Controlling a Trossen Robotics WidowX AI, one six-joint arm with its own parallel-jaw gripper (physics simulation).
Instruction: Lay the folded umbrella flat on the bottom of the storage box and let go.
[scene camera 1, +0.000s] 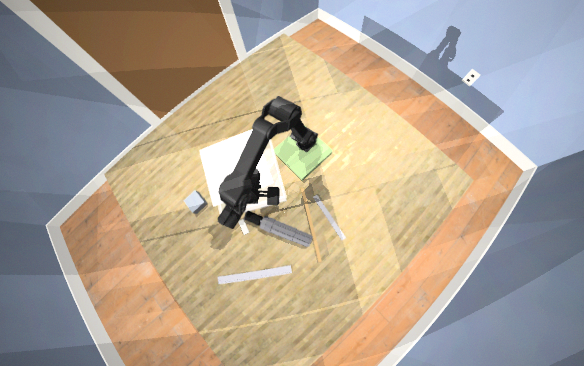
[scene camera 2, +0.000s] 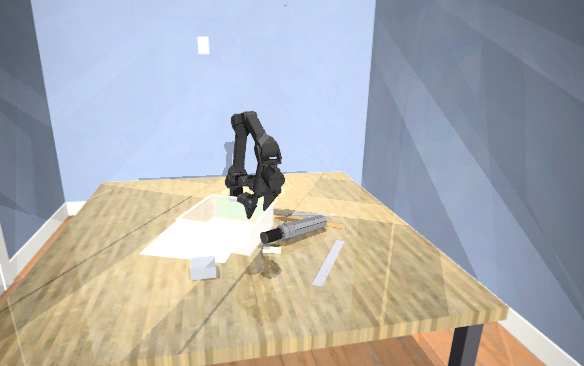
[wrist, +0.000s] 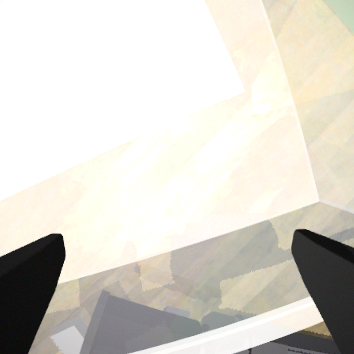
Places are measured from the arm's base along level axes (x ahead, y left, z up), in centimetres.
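Pixels of known places: gripper, fingertip midpoint: (scene camera 2: 256, 214) (wrist: 179, 243); arm's base at its link origin: (scene camera 1: 305, 143).
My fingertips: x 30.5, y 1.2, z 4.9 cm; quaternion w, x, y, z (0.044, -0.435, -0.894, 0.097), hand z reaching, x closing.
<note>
Ahead of a thing's pixels: the offset from my fingertips to its middle.
The folded umbrella @(dz -5.4, dx +4.4, dy +13.3 cm) (scene camera 1: 286, 233) (scene camera 2: 304, 228) has a grey ribbed body and a black handle. It lies on the table beside the storage box, its handle end near the box's corner. The storage box (scene camera 1: 281, 184) (scene camera 2: 258, 241) has pale, see-through walls; a bright white panel (scene camera 1: 215, 162) (scene camera 2: 195, 240) (wrist: 100, 75) shows at it. My gripper (scene camera 1: 250, 207) (scene camera 2: 257, 212) (wrist: 179, 243) is open and empty, over the box's side nearest the umbrella. In the wrist view a dark strip at the bottom right edge may be part of the umbrella.
A green slab (scene camera 1: 302, 164) (scene camera 2: 227, 207) is under the arm's base. A grey-blue block @(dz -6.4, dx +19.8, dy -21.5 cm) (scene camera 1: 195, 202) (scene camera 2: 203, 268) stands near the box. A small white piece @(dz -7.6, dx +13.3, dy +1.9 cm) (scene camera 1: 244, 227) (scene camera 2: 272, 250), a long pale strip @(dz -8.1, dx +24.8, dy +17.8 cm) (scene camera 1: 255, 274) (scene camera 2: 328, 263), an orange stick @(dz -7.6, dx -5.2, dy +22.1 cm) (scene camera 1: 312, 230) and another pale strip @(dz -8.1, dx -12.1, dy +25.9 cm) (scene camera 1: 330, 218) lie around the umbrella.
</note>
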